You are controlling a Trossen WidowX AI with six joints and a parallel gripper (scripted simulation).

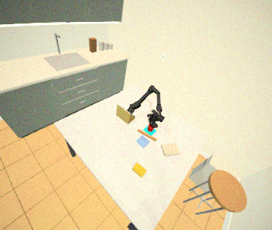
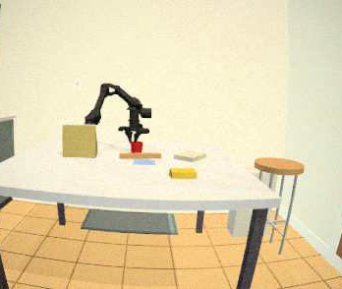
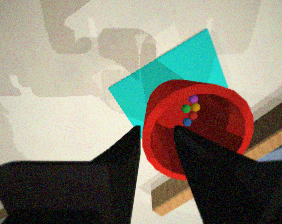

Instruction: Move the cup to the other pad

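Now: gripper tip 2 cm short of the red cup, 2 cm to the left of it and 2 cm above it. Round my gripper tip: teal pad: 2 cm ahead, 2 cm to the right, 7 cm below; then blue marble: 2 cm ahead, 3 cm to the right, 4 cm below; then wooden bar: 3 cm ahead, 11 cm to the right, 5 cm below.
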